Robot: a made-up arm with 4 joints. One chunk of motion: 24 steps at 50 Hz.
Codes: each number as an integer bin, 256 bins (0 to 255) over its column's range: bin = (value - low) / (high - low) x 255, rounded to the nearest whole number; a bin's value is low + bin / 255 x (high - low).
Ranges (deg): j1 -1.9..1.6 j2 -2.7..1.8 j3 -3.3..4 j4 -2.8..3
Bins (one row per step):
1: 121 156 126 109
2: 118 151 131 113
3: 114 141 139 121
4: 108 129 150 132
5: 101 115 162 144
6: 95 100 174 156
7: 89 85 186 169
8: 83 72 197 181
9: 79 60 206 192
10: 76 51 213 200
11: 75 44 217 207
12: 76 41 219 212
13: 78 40 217 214
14: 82 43 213 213
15: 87 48 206 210
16: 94 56 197 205
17: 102 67 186 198
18: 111 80 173 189
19: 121 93 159 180
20: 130 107 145 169
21: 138 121 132 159
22: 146 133 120 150
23: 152 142 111 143
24: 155 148 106 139
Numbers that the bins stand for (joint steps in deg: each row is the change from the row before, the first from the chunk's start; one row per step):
1: -0.239 0.053 0.307 -0.321
2: -0.280 -0.035 0.450 -0.230
3: -0.335 -0.212 0.679 -0.048
4: -0.418 -0.424 0.994 0.202
5: -0.514 -0.671 1.338 0.475
6: -0.596 -0.935 1.681 0.748
7: -0.678 -1.200 2.025 1.044
8: -0.761 -1.429 2.340 1.317
9: -0.816 -1.641 2.597 1.567
10: -0.857 -1.800 2.798 1.749
11: -0.871 -1.924 2.912 1.908
12: -0.857 -1.976 2.969 2.022
13: -0.829 -1.994 2.912 2.067
14: -0.775 -1.941 2.798 2.045
15: -0.706 -1.853 2.597 1.976
16: -0.610 -1.712 2.340 1.863
17: -0.500 -1.518 2.025 1.704
18: -0.376 -1.288 1.653 1.499
19: -0.239 -1.059 1.252 1.294
20: -0.116 -0.812 0.851 1.044
21: -0.006 -0.565 0.479 0.816
22: 0.104 -0.353 0.135 0.612
23: 0.186 -0.194 -0.122 0.453
24: 0.227 -0.088 -0.265 0.362

